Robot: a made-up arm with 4 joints. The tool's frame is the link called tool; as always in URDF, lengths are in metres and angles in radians.
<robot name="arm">
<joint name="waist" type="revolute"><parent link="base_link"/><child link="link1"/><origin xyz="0 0 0.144"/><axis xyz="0 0 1"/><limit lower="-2.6" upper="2.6" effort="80" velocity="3"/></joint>
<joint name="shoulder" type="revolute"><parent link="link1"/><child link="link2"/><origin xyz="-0.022 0.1 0.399"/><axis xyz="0 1 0"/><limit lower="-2.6" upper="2.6" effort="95" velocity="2.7"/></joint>
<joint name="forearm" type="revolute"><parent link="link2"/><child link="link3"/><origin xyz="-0.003 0.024 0.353"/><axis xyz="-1 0 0"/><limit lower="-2.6" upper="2.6" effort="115" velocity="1"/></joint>
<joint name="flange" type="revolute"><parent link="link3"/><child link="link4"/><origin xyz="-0.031 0.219 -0.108"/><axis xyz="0 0 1"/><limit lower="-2.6" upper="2.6" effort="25" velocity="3.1"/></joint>
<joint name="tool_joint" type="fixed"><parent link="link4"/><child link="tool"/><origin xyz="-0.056 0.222 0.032"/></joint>
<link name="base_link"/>
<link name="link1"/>
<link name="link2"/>
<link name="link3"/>
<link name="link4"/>
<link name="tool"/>
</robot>
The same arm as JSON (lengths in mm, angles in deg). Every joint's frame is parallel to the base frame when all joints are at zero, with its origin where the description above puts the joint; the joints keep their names.
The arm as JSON. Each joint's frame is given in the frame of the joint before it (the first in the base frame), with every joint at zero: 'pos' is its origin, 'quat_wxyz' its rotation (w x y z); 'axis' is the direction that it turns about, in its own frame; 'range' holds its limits. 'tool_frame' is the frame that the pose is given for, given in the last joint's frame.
{
  "length_unit": "mm",
  "angle_unit": "deg",
  "joints": [
    {
      "joint": "waist",
      "pos": [
        0.0,
        0.0,
        144.0
      ],
      "quat_wxyz": [
        1.0,
        0.0,
        0.0,
        0.0
      ],
      "axis": [
        0.0,
        0.0,
        1.0
      ],
      "range": [
        -148.97,
        148.97
      ]
    },
    {
      "joint": "shoulder",
      "pos": [
        -22.0,
        100.0,
        399.0
      ],
      "quat_wxyz": [
        1.0,
        0.0,
        0.0,
        0.0
      ],
      "axis": [
        0.0,
        1.0,
        0.0
      ],
      "range": [
        -148.97,
        148.97
      ]
    },
    {
      "joint": "forearm",
      "pos": [
        -3.0,
        24.0,
        353.0
      ],
      "quat_wxyz": [
        1.0,
        0.0,
        0.0,
        0.0
      ],
      "axis": [
        -1.0,
        0.0,
        0.0
      ],
      "range": [
        -148.97,
        148.97
      ]
    },
    {
      "joint": "flange",
      "pos": [
        -31.0,
        219.0,
        -108.0
      ],
      "quat_wxyz": [
        1.0,
        0.0,
        0.0,
        0.0
      ],
      "axis": [
        0.0,
        0.0,
        1.0
      ],
      "range": [
        -148.97,
        148.97
      ]
    }
  ],
  "tool_frame": {
    "pos": [
      -56.0,
      222.0,
      32.0
    ],
    "quat_wxyz": [
      1.0,
      0.0,
      0.0,
      0.0
    ]
  }
}

